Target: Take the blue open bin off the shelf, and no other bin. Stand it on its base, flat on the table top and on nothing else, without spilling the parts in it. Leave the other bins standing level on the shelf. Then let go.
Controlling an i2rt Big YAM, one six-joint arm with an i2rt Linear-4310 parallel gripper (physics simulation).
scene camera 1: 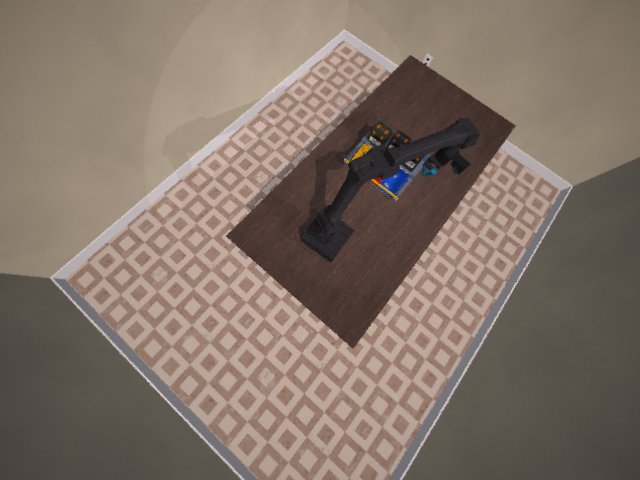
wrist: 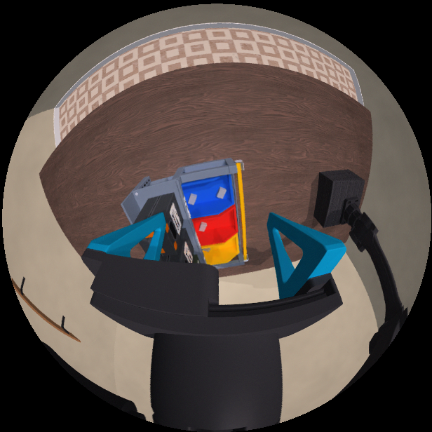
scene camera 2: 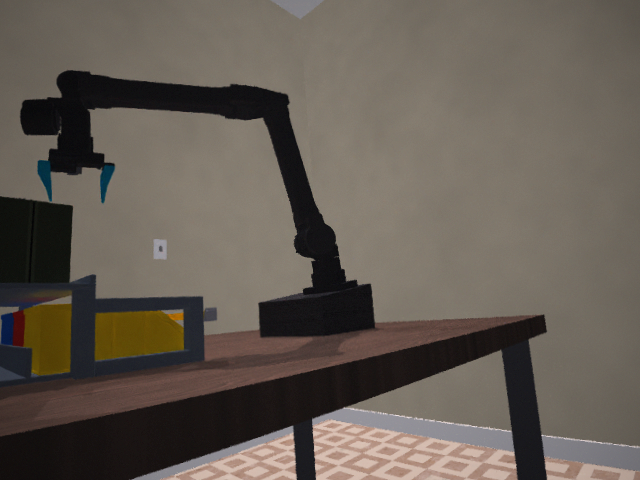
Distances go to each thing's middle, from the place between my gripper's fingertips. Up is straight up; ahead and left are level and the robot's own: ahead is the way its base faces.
My gripper is now 27 cm above the blue open bin (wrist: 206,203), 10 cm to the right of it and 5 cm short of it. From my hand the other things lie so: yellow bin (scene camera 2: 121,334): 32 cm to the left, 27 cm below, 8 cm ahead; red bin (wrist: 220,227): 27 cm below, 21 cm to the left, 6 cm ahead.
